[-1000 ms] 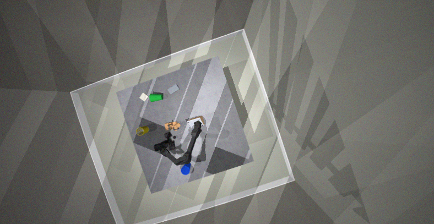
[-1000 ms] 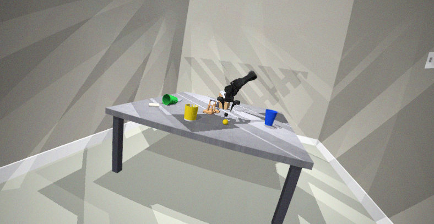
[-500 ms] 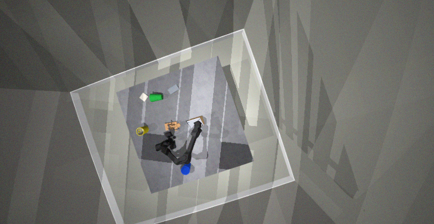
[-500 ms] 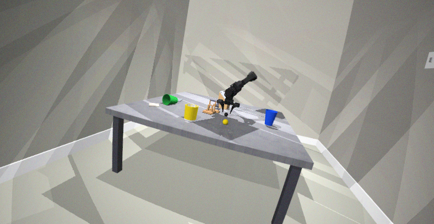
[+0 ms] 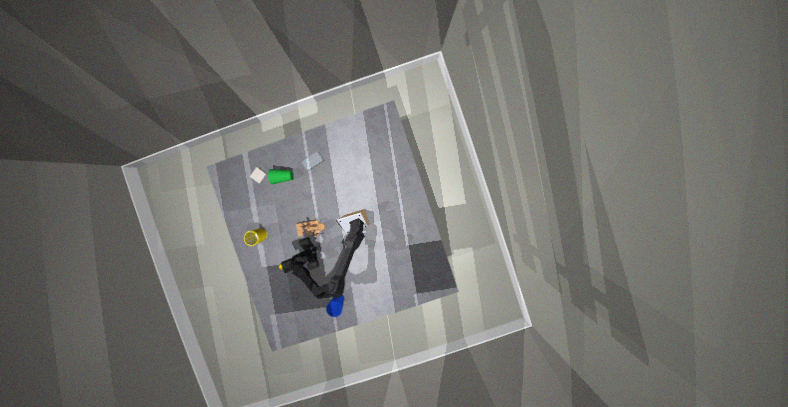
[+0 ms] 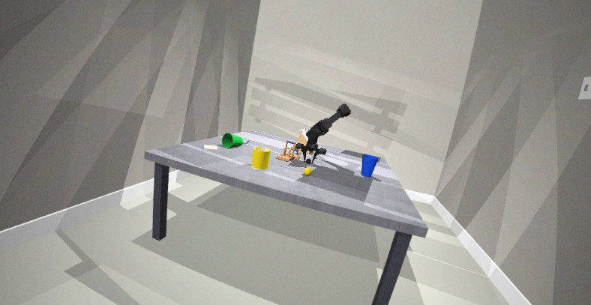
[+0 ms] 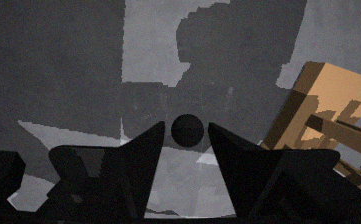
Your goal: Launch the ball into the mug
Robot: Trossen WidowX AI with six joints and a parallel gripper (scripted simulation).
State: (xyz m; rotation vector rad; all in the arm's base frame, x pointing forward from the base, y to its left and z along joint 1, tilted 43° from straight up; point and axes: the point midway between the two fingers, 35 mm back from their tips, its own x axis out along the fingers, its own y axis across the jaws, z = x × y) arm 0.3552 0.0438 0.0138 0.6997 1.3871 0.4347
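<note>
My gripper tip is now 6 cm past the wooden catapult, 11 cm to the left of it and 4 cm below it. Also, from my gripper tip: small black ball 1 cm above; blue cup 36 cm to the left, 2 cm above; yellow ball 23 cm ahead, 1 cm to the left, 1 cm above.
</note>
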